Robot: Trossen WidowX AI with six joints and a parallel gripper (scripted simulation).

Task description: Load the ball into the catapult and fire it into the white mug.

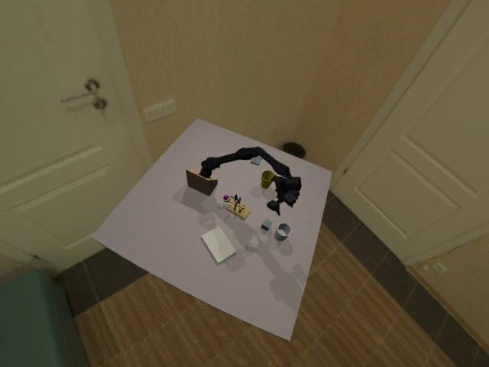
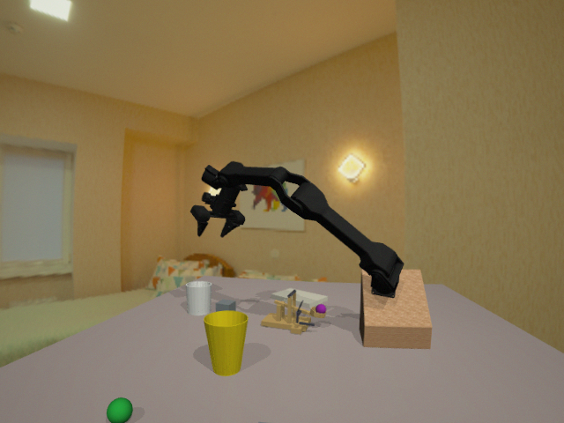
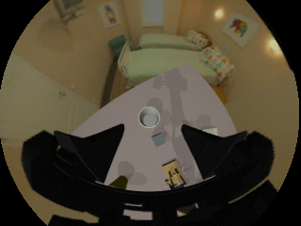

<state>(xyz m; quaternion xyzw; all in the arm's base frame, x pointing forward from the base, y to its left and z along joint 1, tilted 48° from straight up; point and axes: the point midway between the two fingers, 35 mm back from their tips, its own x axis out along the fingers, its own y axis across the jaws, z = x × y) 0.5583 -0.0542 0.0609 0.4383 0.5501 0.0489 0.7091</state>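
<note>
My gripper tip is now 38 cm past the purple ball, 21 cm above it and 1 cm to the left of it. Round my gripper tip: wooden catapult (31 cm behind, 22 cm below, 1 cm to the left); white mug (24 cm below, 5 cm ahead, 1 cm to the right); small grey cube (25 cm below, 6 cm behind, 1 cm to the right).
</note>
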